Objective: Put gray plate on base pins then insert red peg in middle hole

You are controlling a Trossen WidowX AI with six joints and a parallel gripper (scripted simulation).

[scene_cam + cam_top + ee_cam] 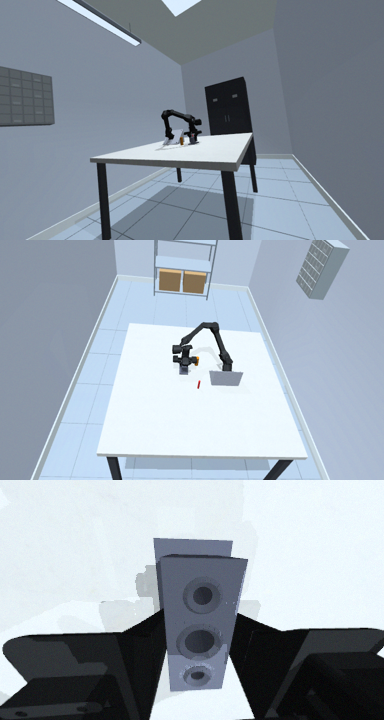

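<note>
Right now the flat base is 20 mm below my gripper tip. From my gripper tip the other things lie so: orange cylinder (110 mm behind, 50 mm to the right, 10 mm above); then red peg (200 mm to the left, 90 mm behind, 10 mm above).
</note>
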